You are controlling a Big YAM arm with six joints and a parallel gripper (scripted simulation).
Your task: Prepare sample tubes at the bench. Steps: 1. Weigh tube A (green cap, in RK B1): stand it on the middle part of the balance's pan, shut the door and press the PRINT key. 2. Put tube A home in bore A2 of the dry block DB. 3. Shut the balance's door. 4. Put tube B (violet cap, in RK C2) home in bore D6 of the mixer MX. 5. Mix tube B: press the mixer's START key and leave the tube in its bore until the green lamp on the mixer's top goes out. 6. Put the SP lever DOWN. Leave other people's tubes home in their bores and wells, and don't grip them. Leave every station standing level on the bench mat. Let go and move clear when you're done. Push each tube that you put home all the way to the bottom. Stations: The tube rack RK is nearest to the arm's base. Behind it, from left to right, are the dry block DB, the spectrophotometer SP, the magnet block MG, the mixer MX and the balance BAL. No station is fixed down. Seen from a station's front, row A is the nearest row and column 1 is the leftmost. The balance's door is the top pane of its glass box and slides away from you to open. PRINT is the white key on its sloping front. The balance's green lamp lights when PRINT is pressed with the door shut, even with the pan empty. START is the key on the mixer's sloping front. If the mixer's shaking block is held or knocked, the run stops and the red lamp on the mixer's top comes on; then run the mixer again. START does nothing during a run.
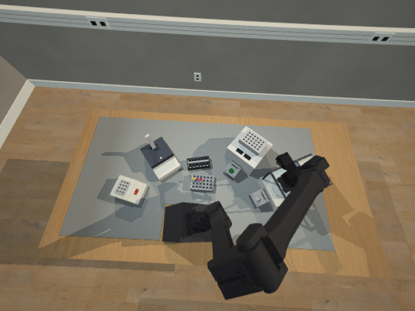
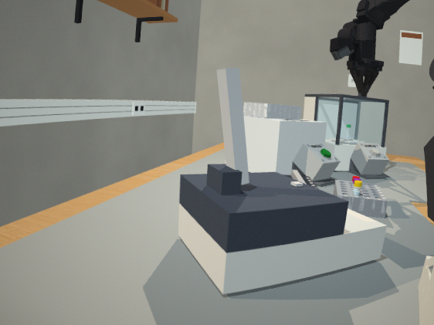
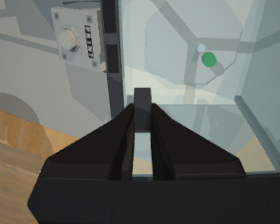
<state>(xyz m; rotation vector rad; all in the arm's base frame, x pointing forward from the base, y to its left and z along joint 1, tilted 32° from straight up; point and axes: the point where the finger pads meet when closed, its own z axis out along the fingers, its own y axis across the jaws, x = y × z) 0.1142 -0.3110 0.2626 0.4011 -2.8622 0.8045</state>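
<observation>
The balance door lies 10 mm ahead of my hand, 30 mm to the right of it and 10 mm below it. Also, from my hand: eight-sided pan: 20 mm ahead, 60 mm to the right, 140 mm below; then print key: 30 mm behind, 90 mm to the left, 150 mm below; then mixer block: 260 mm ahead, 70 mm to the left, 70 mm below.
</observation>
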